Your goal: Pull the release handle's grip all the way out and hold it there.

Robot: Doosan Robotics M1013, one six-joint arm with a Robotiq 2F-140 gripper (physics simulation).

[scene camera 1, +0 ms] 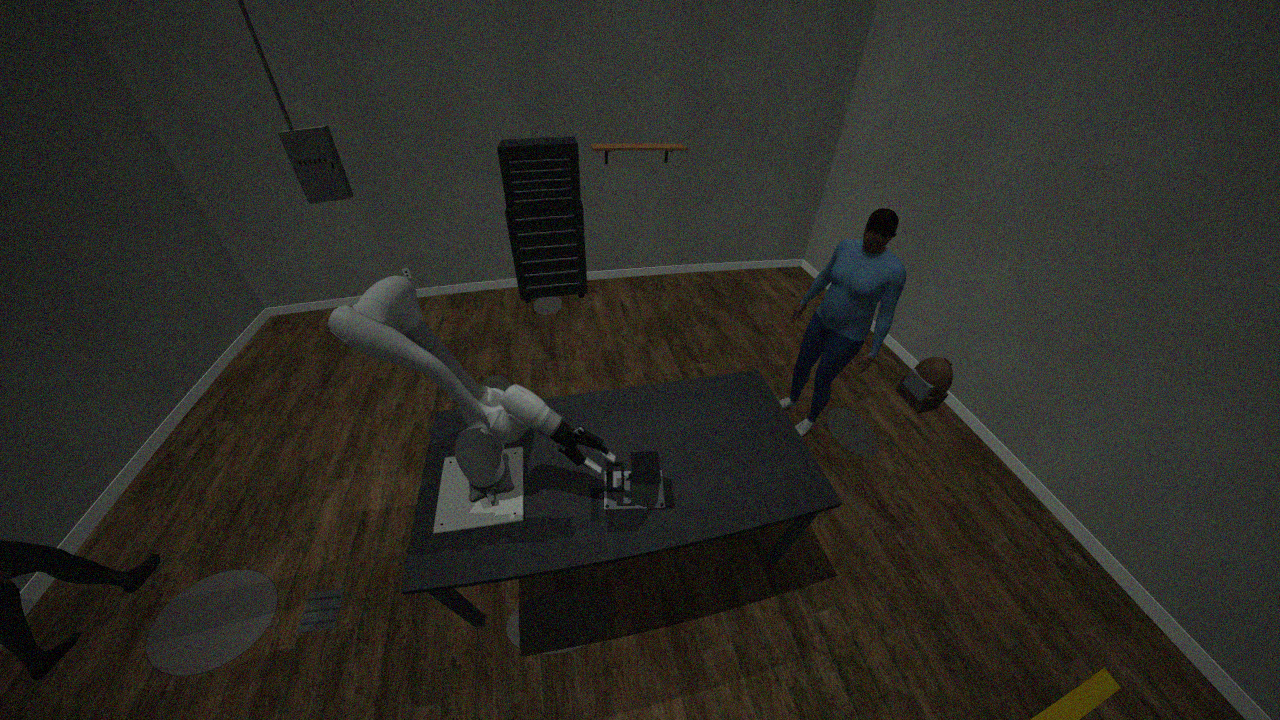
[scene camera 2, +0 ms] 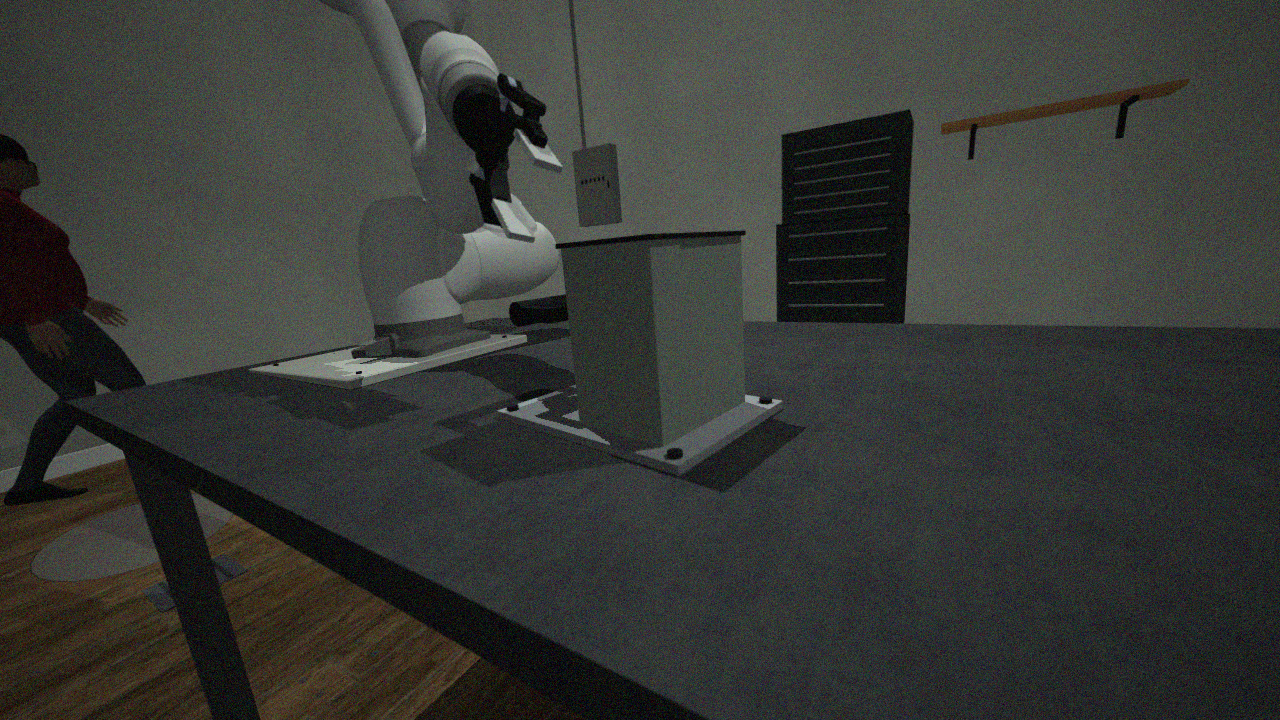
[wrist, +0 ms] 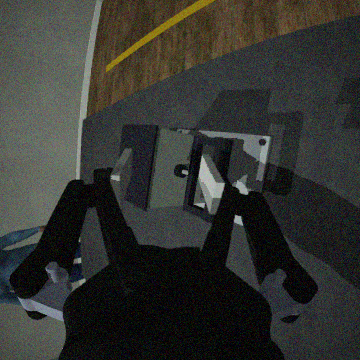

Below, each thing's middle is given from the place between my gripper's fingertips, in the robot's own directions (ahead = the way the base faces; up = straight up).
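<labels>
Base plate [scene camera 2: 556, 413]: 100 mm ahead of my hand, 20 mm to the right of it and 210 mm below it.
</labels>
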